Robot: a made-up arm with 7 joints.
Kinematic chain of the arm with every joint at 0, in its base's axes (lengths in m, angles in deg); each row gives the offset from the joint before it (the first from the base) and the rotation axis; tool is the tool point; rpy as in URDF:
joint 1: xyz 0 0 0.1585 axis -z
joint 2: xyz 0 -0.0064 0.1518 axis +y
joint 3: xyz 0 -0.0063 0.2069 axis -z
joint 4: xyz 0 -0.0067 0.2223 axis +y
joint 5: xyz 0 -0.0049 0.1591 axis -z
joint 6: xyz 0 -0.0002 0.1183 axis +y
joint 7: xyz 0 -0.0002 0.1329 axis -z
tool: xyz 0 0 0 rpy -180 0 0
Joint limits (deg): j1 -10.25..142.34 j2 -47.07..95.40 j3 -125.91..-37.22 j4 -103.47..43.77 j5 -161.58..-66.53 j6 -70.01..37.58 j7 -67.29..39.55
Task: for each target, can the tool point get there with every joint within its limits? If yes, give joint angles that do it. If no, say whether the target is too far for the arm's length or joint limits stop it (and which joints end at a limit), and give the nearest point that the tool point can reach.
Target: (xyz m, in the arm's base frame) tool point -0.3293 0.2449 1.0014
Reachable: yes | joints 62.47 -28.74 -67.93 -32.02 -135.41 -39.18 -11.19
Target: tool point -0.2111 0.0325 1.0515
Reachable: yes | joints 75.34 10.51 -46.59 -41.70 -117.45 22.03 -36.53
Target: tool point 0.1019 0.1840 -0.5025
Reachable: no: joint limits stop it (at a limit: joint 1, joint 2, joint 3, joint 4, joint 6) | nearest point 0.3307 -0.1270 -0.0094 | short by 0.626 m
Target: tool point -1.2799 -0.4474 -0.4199
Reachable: no: too far | nearest point -0.6923 -0.3031 0.0598 | short by 0.772 m
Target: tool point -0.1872 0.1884 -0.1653
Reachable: no: joint limits stop it (at a limit: joint 1, joint 2, joint 3, joint 4, joint 5) | nearest point -0.3634 0.0163 -0.0037 | short by 0.295 m
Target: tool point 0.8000 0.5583 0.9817
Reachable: no: too far | nearest point 0.5354 0.3736 0.8234 | short by 0.359 m
